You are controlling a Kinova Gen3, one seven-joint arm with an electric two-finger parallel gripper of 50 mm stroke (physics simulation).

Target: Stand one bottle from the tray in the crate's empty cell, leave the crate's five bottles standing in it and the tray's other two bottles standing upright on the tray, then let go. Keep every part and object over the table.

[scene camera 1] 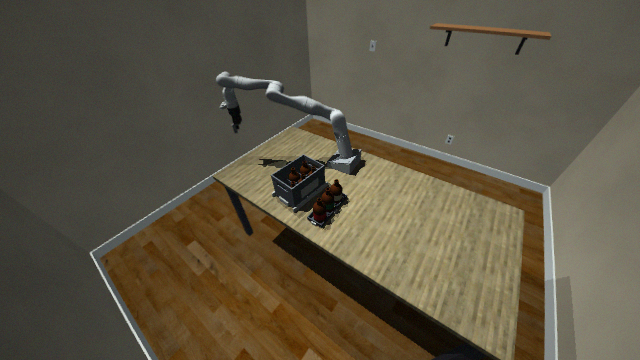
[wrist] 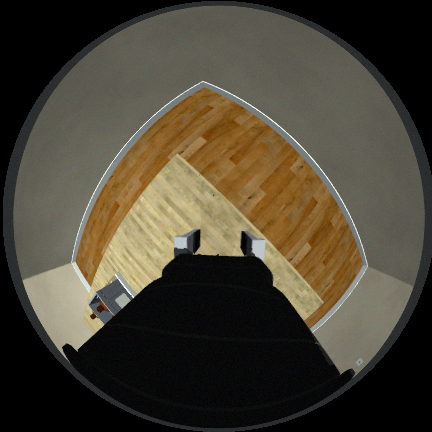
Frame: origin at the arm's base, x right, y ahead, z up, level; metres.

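Seen in the pictures: gripper, between the fingertips: (scene camera 1: 237, 130) (wrist: 220, 238); arm's base, origin of its link: (scene camera 1: 346, 155).
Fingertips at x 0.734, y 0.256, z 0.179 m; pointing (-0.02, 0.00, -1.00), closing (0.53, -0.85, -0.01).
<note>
Offsets run from my fingertips to a thing's middle. "spot": to the spot under its first point. Level surfaces: height alone.
A dark grey crate {dx -0.561, dy +0.119, dz -0.170 m} (scene camera 1: 285, 194) (wrist: 113, 292) stands on the table with brown bottles inside; in the scene view two bottle tops {spot: dx -0.527, dy +0.130, dz -0.137 m} (scene camera 1: 293, 176) {spot: dx -0.561, dy +0.035, dz -0.134 m} (scene camera 1: 305, 168) show best, and its walls hide the rest and the empty cell. A small dark tray {spot: dx -0.757, dy +0.318, dz -0.241 m} (scene camera 1: 313, 221) beside the crate bears three upright brown bottles, one with a red label {dx -0.775, dy +0.270, dz -0.175 m} (scene camera 1: 319, 212), one with a green label {spot: dx -0.796, dy +0.210, dz -0.148 m} (scene camera 1: 327, 199) and one with a pale label {spot: dx -0.816, dy +0.128, dz -0.152 m} (scene camera 1: 336, 191). My gripper (scene camera 1: 235, 129) (wrist: 220, 238) is open and empty, pointing down, high above the table's far left part, away from crate and tray.
The wooden table {dz -0.258 m} (scene camera 1: 420, 230) (wrist: 145, 220) carries the arm's base (scene camera 1: 345, 162) behind the crate. A table edge runs just right of the fingers in the wrist view, with floor (wrist: 280, 185) beyond it. A wall shelf (scene camera 1: 490, 31) hangs far back right.
</note>
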